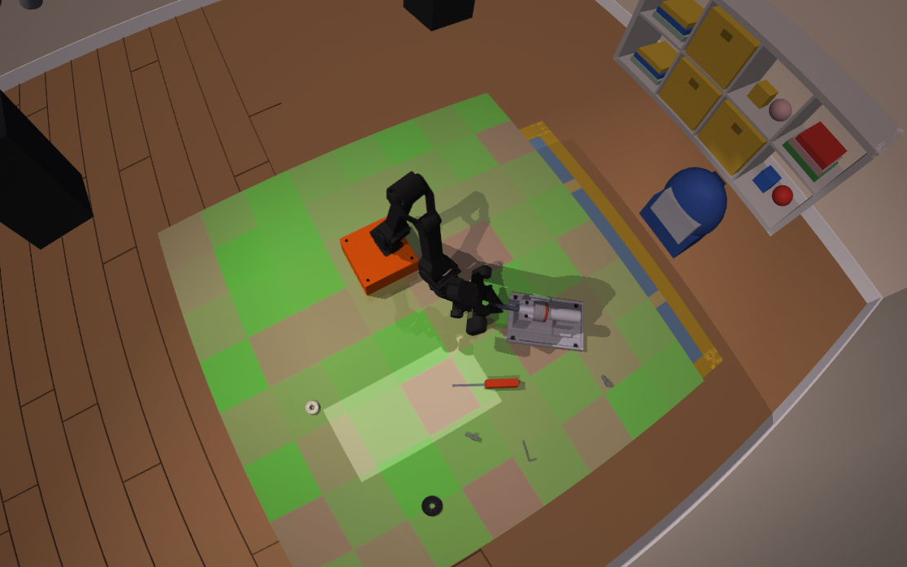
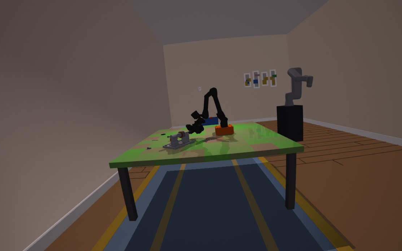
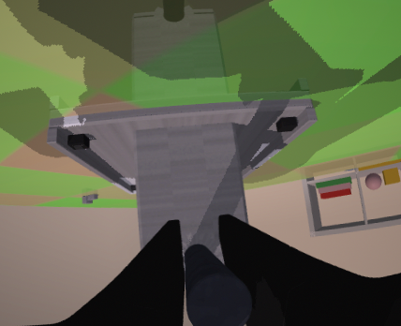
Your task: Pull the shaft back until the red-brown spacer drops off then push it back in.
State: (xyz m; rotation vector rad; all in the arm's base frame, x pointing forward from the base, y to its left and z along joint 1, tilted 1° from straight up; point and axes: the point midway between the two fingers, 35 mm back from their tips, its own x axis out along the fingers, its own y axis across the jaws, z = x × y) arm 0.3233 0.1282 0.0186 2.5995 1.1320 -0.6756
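Now: the dark shaft 30 mm ahead of my gripper tip, 40 mm to the left of it and 20 mm above it. Round my gripper tip: red-brown spacer (80 mm ahead, 90 mm to the left, 20 mm above).
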